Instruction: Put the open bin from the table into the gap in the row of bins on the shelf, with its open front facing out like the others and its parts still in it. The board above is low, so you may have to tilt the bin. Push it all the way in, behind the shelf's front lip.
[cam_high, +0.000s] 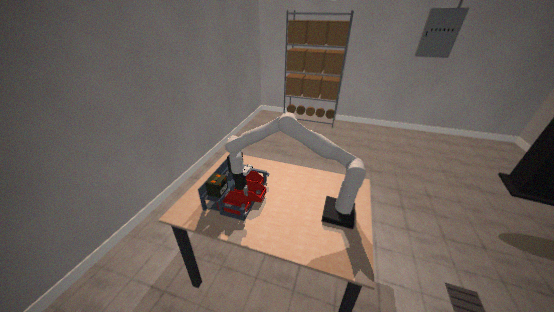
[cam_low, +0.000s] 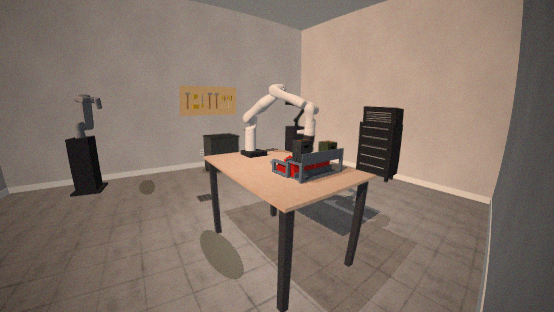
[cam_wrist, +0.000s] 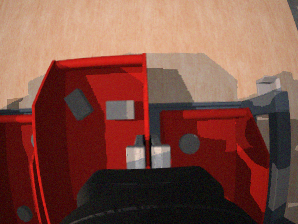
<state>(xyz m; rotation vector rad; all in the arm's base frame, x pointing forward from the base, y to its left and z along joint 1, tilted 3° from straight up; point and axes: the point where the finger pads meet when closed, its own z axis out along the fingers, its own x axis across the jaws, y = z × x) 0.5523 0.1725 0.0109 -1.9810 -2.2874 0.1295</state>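
Right now the blue-grey shelf is 100 mm ahead of my hand, 30 mm to the right of it and 70 mm below it.
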